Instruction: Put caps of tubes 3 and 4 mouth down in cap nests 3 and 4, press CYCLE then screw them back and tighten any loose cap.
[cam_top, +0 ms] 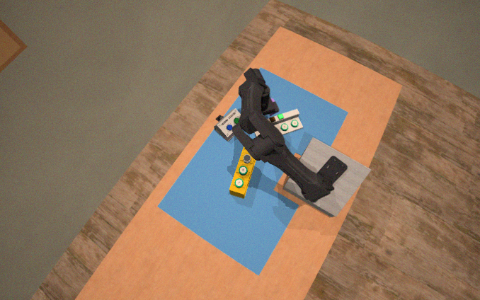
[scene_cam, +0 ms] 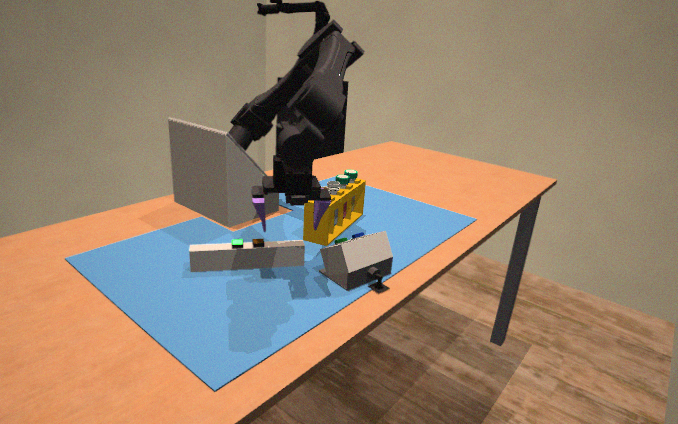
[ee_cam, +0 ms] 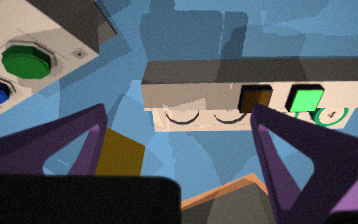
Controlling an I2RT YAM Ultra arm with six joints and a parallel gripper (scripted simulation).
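My hand is 10 cm past the cap 3, 6 cm to the left of it and 7 cm above it. Round my hand: green key: 8 cm ahead, 6 cm to the left, 2 cm below; then cap 4: 13 cm behind, 11 cm to the right, 7 cm below; then blue key: 8 cm ahead, 11 cm to the left, 2 cm below.
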